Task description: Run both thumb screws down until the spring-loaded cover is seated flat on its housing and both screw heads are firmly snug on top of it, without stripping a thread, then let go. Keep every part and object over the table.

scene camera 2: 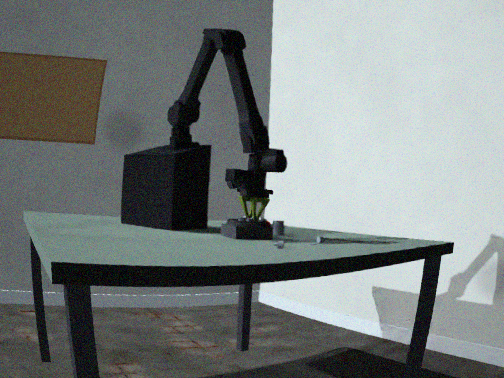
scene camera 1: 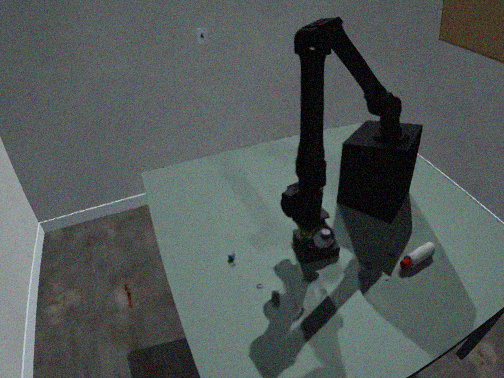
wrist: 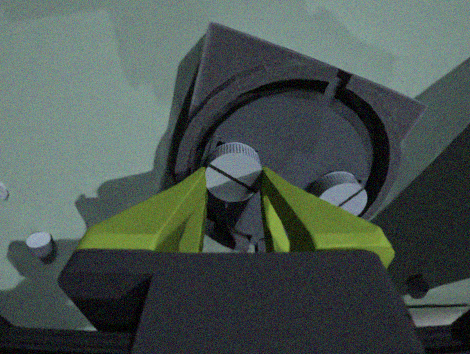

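Seen in the pictures: gripper, fingertip midpoint: (scene camera 2: 252,220) (scene camera 1: 308,237) (wrist: 234,176); arm's base at its link origin: (scene camera 2: 181,148) (scene camera 1: 391,138).
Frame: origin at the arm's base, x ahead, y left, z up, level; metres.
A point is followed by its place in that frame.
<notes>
The dark square housing (scene camera 1: 312,255) @(y 0.062, x 0.413, z -0.268 m) (scene camera 2: 234,231) @(y -0.061, x 0.385, z -0.276 m) (wrist: 280,55) @(y -0.049, x 0.363, z -0.260 m) stands on the table. The grey round cover (wrist: 300,130) @(y -0.014, x 0.353, z -0.249 m) lies in its ring. My gripper (scene camera 2: 254,218) @(y 0.008, x 0.389, z -0.243 m) (wrist: 234,176) @(y 0.008, x 0.389, z -0.243 m) is shut on one thumb screw (wrist: 233,177) @(y 0.004, x 0.389, z -0.236 m), whose knurled, slotted silver head is between the yellow-green fingertips. The other thumb screw (scene camera 1: 324,235) @(y 0.035, x 0.342, z -0.240 m) (wrist: 346,198) @(y 0.022, x 0.326, z -0.237 m) stands free at the right of the cover in the wrist view, its slotted head tilted in perspective. The fingers hide part of the cover's near side, and whether the cover or heads sit flush cannot be told.
A white cylinder with a red end (scene camera 1: 423,254) @(y 0.315, x 0.117, z -0.256 m) lies on the table (scene camera 1: 200,200) @(y -0.445, x 0.562, z -0.300 m) near the arm's black base block (scene camera 1: 375,180) @(y 0.016, x 0.085, z -0.138 m). A small dark-sided cylinder (scene camera 1: 231,258) (wrist: 40,245) and a small ring (scene camera 1: 259,286) @(y 0.050, x 0.608, z -0.296 m) lie on the other side of the housing.
</notes>
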